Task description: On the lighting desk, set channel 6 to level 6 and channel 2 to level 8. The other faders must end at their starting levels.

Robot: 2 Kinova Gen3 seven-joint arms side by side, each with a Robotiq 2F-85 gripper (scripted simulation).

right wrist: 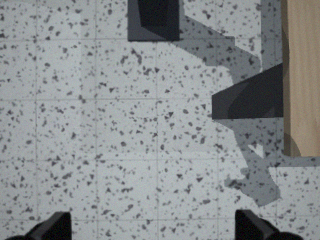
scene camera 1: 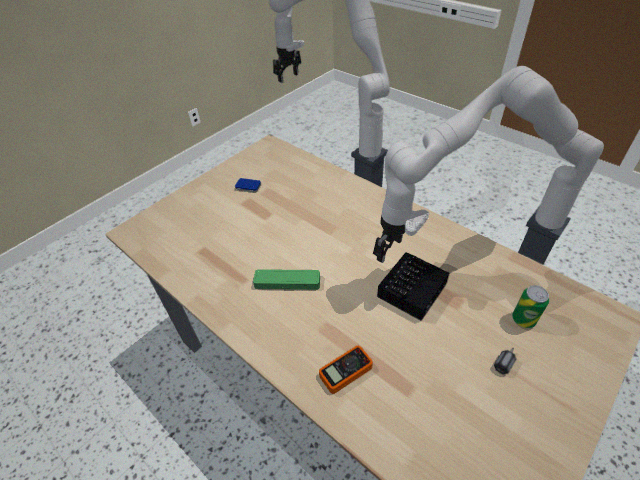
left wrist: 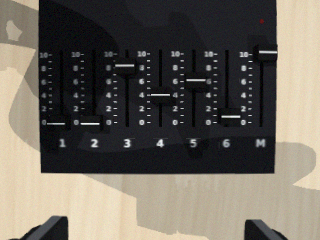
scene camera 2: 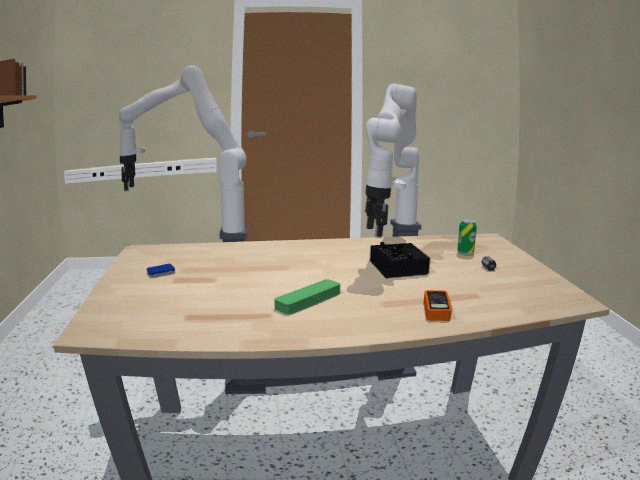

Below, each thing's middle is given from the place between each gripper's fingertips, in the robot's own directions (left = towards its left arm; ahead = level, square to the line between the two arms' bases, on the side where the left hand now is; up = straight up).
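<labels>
Position of my left hand (scene camera 2: pixel 374 233) relative to the green box (scene camera 1: pixel 263 278): 19 cm short of it, 24 cm to the left of it, 11 cm above it.
The green box, counted from my right hand: 620 mm to the left, 760 mm ahead, 190 mm below.
</labels>
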